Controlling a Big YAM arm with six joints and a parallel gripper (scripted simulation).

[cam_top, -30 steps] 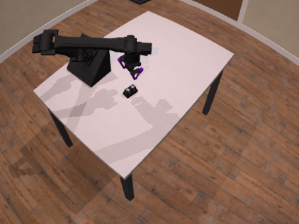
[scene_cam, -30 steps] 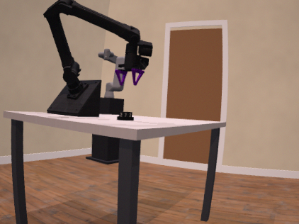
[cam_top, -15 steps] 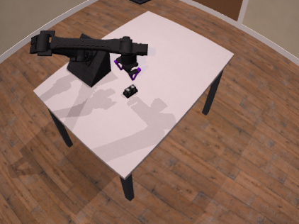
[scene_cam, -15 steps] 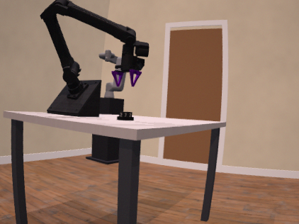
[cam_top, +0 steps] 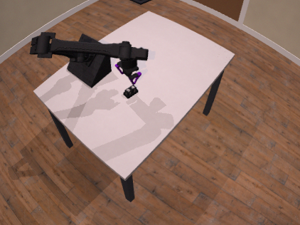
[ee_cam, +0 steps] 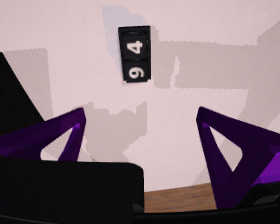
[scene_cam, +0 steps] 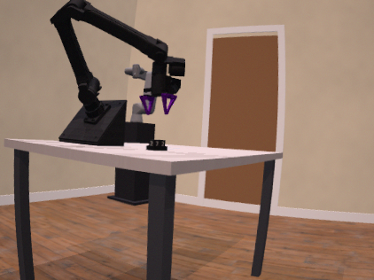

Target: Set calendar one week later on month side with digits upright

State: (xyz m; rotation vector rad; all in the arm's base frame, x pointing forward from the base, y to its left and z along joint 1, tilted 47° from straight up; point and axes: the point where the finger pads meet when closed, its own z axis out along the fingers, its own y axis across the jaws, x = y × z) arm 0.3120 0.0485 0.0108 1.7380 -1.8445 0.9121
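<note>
Now: the black date cube 12 cm below my hand. Also, from my hand: black tray: 13 cm below, 2 cm to the left.
</note>
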